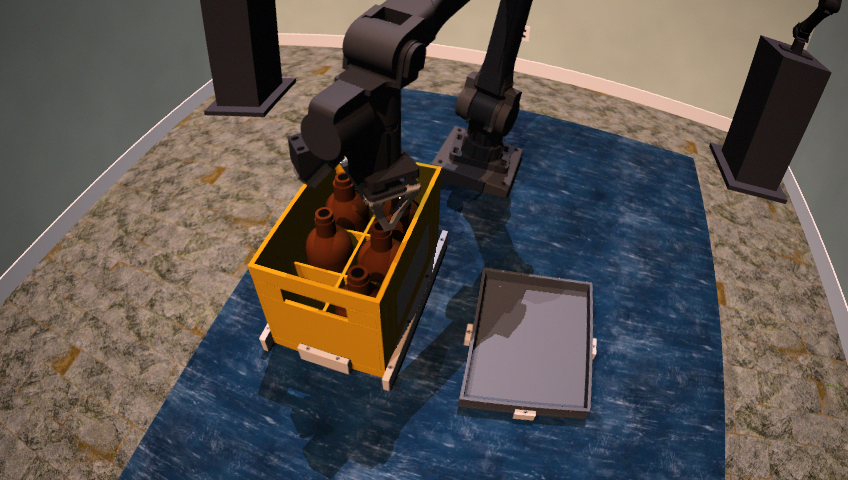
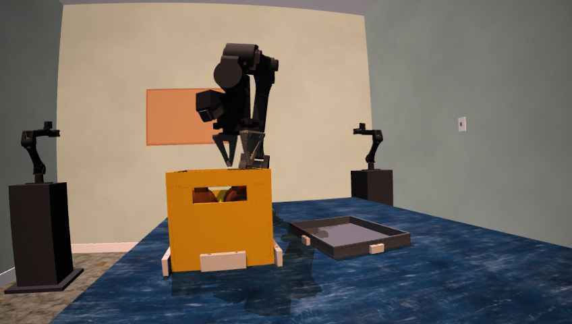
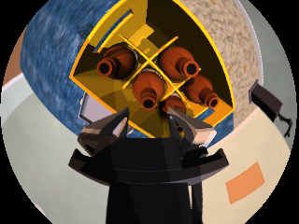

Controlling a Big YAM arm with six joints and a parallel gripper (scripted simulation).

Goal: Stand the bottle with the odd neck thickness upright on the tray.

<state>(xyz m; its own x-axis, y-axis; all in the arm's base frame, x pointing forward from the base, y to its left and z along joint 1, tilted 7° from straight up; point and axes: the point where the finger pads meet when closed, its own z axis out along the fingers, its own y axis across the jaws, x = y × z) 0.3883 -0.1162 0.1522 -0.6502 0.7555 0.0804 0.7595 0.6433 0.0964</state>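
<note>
My hand is 11 cm above the orange crate, 4 cm to the left of it and 1 cm past it. From my hand the other things lie so: dark grey tray 24 cm to the left, 18 cm below, 4 cm ahead.
</note>
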